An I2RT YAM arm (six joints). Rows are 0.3 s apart.
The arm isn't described. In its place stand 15 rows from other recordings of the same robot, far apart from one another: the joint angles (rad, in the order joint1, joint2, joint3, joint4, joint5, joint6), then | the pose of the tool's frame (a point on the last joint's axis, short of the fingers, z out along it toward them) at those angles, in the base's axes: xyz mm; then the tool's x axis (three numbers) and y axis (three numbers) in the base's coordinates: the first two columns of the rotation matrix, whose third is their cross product.
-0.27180, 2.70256, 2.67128, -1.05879, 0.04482, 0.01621 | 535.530 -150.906 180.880 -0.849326 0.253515 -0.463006 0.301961 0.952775 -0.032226
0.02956, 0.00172, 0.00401, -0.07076, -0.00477, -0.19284 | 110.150 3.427 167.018 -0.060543 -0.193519 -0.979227 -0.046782 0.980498 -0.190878
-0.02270, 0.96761, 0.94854, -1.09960, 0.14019, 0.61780 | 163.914 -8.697 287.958 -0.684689 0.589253 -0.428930 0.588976 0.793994 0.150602
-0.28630, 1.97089, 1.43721, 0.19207, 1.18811, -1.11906 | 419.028 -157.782 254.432 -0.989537 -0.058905 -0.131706 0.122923 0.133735 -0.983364
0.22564, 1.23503, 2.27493, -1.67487, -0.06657, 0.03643 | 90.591 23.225 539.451 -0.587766 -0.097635 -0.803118 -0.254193 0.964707 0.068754
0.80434, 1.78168, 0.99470, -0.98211, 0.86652, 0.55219 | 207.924 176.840 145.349 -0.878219 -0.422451 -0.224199 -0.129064 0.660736 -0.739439
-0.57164, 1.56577, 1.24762, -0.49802, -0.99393, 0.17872 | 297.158 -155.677 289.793 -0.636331 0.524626 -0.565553 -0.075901 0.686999 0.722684
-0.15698, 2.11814, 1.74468, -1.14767, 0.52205, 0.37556 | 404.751 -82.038 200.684 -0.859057 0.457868 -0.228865 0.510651 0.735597 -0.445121
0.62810, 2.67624, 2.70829, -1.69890, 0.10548, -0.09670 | 397.378 283.947 190.890 -0.744446 -0.659283 0.105576 -0.667507 0.738512 -0.095050
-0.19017, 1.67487, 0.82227, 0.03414, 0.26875, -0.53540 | 320.146 -71.253 151.987 -0.800487 -0.346811 -0.488818 -0.055787 0.855153 -0.515365
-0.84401, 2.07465, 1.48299, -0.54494, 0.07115, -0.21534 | 284.062 -323.286 158.501 -0.752419 0.525462 -0.397184 0.618810 0.770517 -0.152895
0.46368, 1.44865, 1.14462, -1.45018, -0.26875, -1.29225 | 192.367 106.760 252.933 0.131122 -0.970805 -0.200861 -0.952164 -0.179738 0.247141
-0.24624, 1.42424, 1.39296, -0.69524, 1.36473, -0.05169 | 271.751 -104.232 372.985 -0.682615 0.160668 -0.712897 0.725182 0.028426 -0.687971
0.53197, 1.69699, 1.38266, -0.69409, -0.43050, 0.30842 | 303.990 196.158 266.741 -0.892815 -0.205391 -0.400868 -0.400604 0.768938 0.498248
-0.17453, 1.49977, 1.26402, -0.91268, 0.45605, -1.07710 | 289.704 -67.002 281.302 -0.719514 -0.675919 0.159480 -0.632872 0.543606 -0.551331
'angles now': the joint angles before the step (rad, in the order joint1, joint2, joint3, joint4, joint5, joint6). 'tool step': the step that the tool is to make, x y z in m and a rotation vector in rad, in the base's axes. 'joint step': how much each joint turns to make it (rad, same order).
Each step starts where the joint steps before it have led.
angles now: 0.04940 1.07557 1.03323 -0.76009 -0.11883 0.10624
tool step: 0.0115 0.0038 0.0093 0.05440 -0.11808 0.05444
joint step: 0.00329 0.01140 0.00293 0.12938 -0.07031 0.00105
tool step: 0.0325 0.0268 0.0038 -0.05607 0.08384 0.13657
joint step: 0.09477 0.17287 0.15011 -0.07832 0.00052 -0.06436
